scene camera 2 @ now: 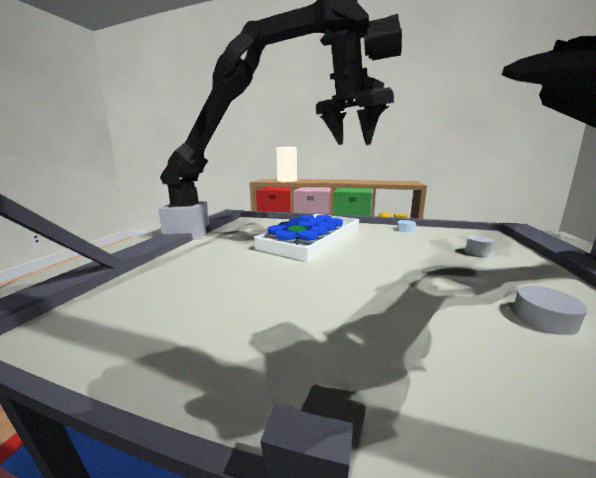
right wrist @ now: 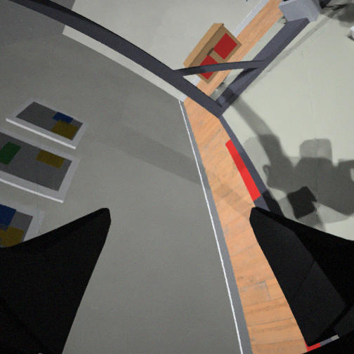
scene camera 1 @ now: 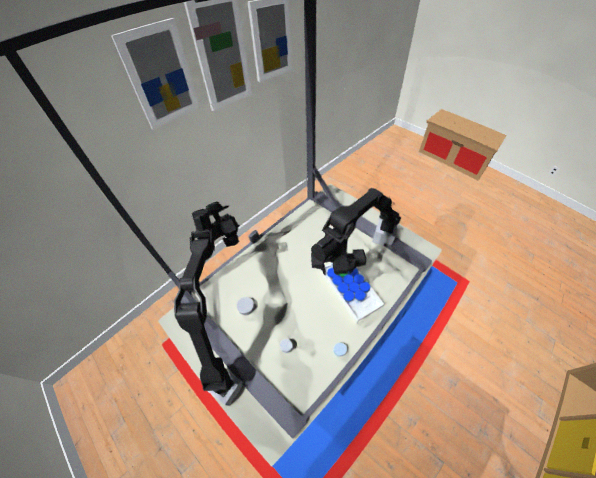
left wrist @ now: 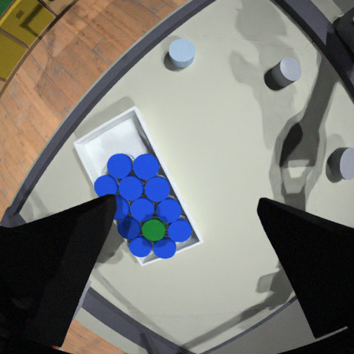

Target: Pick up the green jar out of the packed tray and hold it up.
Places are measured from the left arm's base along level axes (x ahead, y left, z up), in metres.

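Pixels of known places: left gripper, fingertip midpoint: (scene camera 2: pixel 353 144) (scene camera 1: pixel 337 274); right gripper, fingertip midpoint: (scene camera 1: pixel 233 215); left arm's base at its link origin: (scene camera 2: pixel 183 204) (scene camera 1: pixel 387 227); right arm's base at its link origin: (scene camera 1: pixel 222 384).
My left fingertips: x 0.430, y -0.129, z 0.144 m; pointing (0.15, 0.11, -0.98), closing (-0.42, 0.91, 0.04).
Note:
For each thing: its top centre in the pictures, then the offset to it from my left fingertips. "*": a spot on its surface instead.
- green jar at its top centre: (scene camera 2: pixel 297 227) 0.127 m back, 0.001 m right, 0.185 m down
- white tray at a spot on its surface: (scene camera 2: pixel 280 249) * 0.169 m back, 0.061 m right, 0.216 m down
- pale blue cylinder at its top centre: (scene camera 2: pixel 407 222) (scene camera 1: pixel 340 348) 0.198 m ahead, 0.103 m left, 0.207 m down
- small grey cylinder at its top centre: (scene camera 2: pixel 480 238) (scene camera 1: pixel 285 345) 0.271 m ahead, 0.098 m right, 0.196 m down
- wide grey cylinder at its top centre: (scene camera 2: pixel 551 298) (scene camera 1: pixel 244 304) 0.186 m ahead, 0.337 m right, 0.201 m down
The green jar (scene camera 2: pixel 297 229) (left wrist: pixel 153 230) stands among several blue-lidded jars (scene camera 2: pixel 309 234) (left wrist: pixel 142 209) in the white tray (scene camera 2: pixel 280 249) (left wrist: pixel 108 123); in scene camera 1 a sliver of the green jar (scene camera 1: pixel 343 274) shows beneath the left arm. The blue jars surround it closely, near one short end of the tray. My left gripper (scene camera 2: pixel 354 143) (left wrist: pixel 188 203) is open and empty, pointing down high above the table; in the left wrist view the green jar lies between and below the fingertips, nearer the picture-left finger. My right gripper (right wrist: pixel 181 215) is open and empty, raised away from the tray.
A pale blue cylinder (scene camera 1: pixel 340 349) (scene camera 2: pixel 406 226) (left wrist: pixel 182 52), a small grey cylinder (scene camera 1: pixel 286 345) (scene camera 2: pixel 479 246) (left wrist: pixel 287 72) and a wide grey cylinder (scene camera 1: pixel 245 305) (scene camera 2: pixel 550 310) (left wrist: pixel 347 163) stand on the table. A dark raised frame (scene camera 1: pixel 275 404) runs around the table's edge.

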